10 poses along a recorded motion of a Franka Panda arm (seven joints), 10 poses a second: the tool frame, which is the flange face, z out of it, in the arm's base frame.
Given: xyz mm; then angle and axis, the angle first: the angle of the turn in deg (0 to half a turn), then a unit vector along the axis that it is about.
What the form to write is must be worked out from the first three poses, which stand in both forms.
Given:
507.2, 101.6, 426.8, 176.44, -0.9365, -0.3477, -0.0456
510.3, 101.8, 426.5, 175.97, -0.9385, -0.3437, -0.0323
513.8, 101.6, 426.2, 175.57, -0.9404, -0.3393, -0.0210
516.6, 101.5, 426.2, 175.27, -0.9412, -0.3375, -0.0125
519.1, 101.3, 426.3, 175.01, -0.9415, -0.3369, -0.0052
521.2, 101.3, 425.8, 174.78, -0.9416, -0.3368, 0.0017
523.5, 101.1, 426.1, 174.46, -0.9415, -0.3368, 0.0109
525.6, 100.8, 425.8, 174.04, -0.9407, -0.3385, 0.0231
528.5, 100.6, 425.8, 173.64, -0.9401, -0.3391, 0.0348
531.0, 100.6, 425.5, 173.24, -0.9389, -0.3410, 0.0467
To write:
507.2, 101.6, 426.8, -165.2, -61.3, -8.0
510.3, 101.8, 426.5, -165.2, -60.5, -5.7
513.8, 101.6, 426.2, -165.1, -59.6, -3.7
516.6, 101.5, 426.2, -165.0, -59.2, -2.2
519.1, 101.3, 426.3, -164.8, -59.0, -0.9
521.2, 101.3, 425.8, -164.6, -58.9, 0.3
523.5, 101.1, 426.1, -164.3, -58.8, 1.9
525.6, 100.8, 425.8, -163.7, -58.9, 4.0
528.5, 100.6, 425.8, -163.2, -58.9, 6.0
531.0, 100.6, 425.5, -162.7, -59.1, 8.1

